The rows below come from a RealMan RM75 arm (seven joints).
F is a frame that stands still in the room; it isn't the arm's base.
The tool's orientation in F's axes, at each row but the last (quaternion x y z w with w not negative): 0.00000, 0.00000, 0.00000, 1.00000; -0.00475, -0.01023, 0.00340, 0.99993; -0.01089, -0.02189, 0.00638, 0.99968; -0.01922, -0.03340, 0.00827, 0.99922; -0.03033, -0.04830, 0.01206, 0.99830; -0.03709, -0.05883, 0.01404, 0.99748; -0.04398, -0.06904, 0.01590, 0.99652; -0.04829, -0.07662, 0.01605, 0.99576
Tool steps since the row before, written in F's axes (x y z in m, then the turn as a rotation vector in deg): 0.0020, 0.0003, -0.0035, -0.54, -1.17, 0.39; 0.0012, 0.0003, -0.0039, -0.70, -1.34, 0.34; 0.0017, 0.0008, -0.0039, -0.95, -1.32, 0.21; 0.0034, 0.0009, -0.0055, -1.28, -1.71, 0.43; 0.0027, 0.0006, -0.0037, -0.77, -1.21, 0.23; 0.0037, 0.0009, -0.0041, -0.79, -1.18, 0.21; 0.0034, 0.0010, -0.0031, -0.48, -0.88, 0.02; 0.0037, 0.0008, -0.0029, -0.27, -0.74, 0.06
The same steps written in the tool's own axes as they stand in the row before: 0.0020, 0.0003, -0.0035, -0.54, -1.17, 0.39; 0.0011, 0.0003, -0.0039, -0.70, -1.34, 0.34; 0.0015, 0.0009, -0.0040, -0.96, -1.31, 0.22; 0.0030, 0.0011, -0.0057, -1.28, -1.71, 0.45; 0.0023, 0.0008, -0.0039, -0.78, -1.21, 0.23; 0.0032, 0.0011, -0.0044, -0.80, -1.17, 0.22; 0.0030, 0.0012, -0.0034, -0.51, -0.87, 0.01; 0.0032, 0.0010, -0.0033, -0.29, -0.74, 0.03
